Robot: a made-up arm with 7 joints. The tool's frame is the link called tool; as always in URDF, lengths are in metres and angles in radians. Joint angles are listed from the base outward. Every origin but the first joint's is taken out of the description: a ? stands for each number. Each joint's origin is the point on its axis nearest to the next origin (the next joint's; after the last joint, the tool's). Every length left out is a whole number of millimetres.
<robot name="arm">
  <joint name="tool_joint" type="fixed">
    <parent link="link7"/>
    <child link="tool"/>
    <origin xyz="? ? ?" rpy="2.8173 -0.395 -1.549"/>
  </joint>
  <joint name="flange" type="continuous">
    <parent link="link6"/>
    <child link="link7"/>
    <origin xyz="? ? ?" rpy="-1.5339 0 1.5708"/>
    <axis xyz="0 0 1"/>
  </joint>
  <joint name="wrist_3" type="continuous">
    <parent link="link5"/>
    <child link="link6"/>
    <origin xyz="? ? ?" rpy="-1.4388 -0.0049 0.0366"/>
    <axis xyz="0 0 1"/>
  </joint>
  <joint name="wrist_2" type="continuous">
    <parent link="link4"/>
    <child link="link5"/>
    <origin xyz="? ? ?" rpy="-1.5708 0 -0.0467"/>
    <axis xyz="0 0 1"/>
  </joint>
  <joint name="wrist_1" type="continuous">
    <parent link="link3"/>
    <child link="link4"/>
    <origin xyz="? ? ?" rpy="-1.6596 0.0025 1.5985"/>
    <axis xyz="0 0 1"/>
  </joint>
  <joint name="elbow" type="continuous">
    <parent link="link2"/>
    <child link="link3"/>
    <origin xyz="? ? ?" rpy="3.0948 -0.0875 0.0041"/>
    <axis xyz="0 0 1"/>
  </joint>
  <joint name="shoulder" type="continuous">
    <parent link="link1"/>
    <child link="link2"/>
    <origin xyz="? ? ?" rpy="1.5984 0 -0.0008"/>
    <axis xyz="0 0 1"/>
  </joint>
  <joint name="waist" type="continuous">
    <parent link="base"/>
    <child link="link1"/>
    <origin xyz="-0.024 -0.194 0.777" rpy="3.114 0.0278 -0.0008"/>
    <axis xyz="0 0 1"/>
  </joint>
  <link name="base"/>
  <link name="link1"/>
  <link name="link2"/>
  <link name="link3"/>
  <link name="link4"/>
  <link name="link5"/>
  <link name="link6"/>
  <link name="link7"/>
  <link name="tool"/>
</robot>
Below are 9 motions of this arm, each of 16 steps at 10 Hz.
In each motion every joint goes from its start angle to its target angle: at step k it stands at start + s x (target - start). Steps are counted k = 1, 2, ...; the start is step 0. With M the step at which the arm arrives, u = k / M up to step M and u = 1 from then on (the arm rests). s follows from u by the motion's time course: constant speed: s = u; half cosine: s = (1 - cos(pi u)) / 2; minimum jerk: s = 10 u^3 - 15 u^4 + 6 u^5.
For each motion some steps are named. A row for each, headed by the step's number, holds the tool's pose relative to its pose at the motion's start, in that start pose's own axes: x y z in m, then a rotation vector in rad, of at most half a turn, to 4 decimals.
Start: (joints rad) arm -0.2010 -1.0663 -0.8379 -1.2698 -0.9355 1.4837 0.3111
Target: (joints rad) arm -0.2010 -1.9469 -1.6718 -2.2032 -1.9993 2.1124 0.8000
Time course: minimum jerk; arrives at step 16
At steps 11, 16:
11: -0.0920 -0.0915 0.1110 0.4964 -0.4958 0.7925
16: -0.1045 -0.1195 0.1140 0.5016 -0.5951 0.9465

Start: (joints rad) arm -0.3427 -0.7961 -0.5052 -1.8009 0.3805 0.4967 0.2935
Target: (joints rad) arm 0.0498 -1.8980 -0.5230 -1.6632 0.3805 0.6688 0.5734
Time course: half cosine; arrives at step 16
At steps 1, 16:
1: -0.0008 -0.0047 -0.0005 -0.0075 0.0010 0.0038
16: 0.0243 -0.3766 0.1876 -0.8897 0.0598 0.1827

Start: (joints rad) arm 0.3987 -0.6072 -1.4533 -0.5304 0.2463 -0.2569 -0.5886
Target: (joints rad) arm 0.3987 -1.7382 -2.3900 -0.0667 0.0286 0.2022 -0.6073
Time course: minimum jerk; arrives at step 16
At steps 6, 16:
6: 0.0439 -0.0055 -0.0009 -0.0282 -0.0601 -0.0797
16: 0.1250 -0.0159 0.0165 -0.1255 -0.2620 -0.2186

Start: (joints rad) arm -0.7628 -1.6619 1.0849 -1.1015 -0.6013 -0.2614 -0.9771
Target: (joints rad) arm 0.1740 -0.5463 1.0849 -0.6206 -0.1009 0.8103 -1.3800
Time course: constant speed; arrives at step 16
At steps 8, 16:
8: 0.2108 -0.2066 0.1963 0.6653 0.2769 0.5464
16: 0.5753 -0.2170 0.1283 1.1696 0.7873 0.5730

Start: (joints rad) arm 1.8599 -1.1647 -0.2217 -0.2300 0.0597 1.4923 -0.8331
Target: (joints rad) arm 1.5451 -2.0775 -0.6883 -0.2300 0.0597 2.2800 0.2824
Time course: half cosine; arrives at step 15
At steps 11, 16:
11: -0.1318 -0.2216 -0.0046 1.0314 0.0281 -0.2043
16: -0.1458 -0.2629 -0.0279 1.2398 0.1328 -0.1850

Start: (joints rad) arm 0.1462 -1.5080 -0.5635 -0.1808 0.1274 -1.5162 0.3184
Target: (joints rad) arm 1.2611 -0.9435 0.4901 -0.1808 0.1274 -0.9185 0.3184
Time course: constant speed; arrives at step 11
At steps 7, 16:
7: -0.0548 0.0332 0.0050 -0.1358 0.2605 -0.3584
16: -0.0603 0.0400 -0.0089 -0.2400 0.2823 -0.5663

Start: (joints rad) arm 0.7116 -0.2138 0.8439 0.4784 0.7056 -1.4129 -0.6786
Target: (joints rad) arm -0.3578 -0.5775 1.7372 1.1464 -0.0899 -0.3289 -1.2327
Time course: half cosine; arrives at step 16
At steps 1, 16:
1: 0.0076 -0.0003 0.0047 0.0100 -0.0058 -0.0146
16: 0.0042 -0.5314 0.5372 0.8680 -0.9808 -1.4384

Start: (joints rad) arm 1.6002 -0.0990 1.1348 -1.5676 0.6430 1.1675 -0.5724
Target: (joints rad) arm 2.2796 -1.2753 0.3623 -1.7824 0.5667 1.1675 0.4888
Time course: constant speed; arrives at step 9
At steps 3, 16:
3: -0.0332 -0.0467 -0.0338 -0.0716 0.2015 -0.3320
16: -0.1120 -0.1055 -0.0248 -0.2635 0.4197 -1.1415

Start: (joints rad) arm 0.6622 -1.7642 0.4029 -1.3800 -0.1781 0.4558 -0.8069
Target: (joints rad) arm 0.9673 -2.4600 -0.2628 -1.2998 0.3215 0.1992 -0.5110
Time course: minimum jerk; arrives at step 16
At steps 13, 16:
13: -0.0136 -0.0595 0.0188 0.1195 0.9214 -0.1213
16: -0.0149 -0.0630 0.0201 0.1186 0.9680 -0.1281

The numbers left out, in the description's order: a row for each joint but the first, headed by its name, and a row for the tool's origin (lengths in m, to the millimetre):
tool: -0.06 -0.09 0
flange: -0.089 -0.044 0
wrist_3: -0.001 -0.057 0
wrist_2: 0.111 0.027 0
wrist_1: -0.389 -0.017 0
elbow: -0.07 0.02 0
shoulder: 0.15 0.082 0

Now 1 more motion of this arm.
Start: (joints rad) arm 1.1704 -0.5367 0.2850 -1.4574 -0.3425 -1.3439 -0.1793
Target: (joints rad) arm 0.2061 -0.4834 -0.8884 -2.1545 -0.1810 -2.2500 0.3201
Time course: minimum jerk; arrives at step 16
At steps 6, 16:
6: 0.0214 -0.0667 0.0452 0.0336 0.3946 0.1865
16: 0.2481 -0.2022 0.1267 -0.4858 0.9897 0.8340

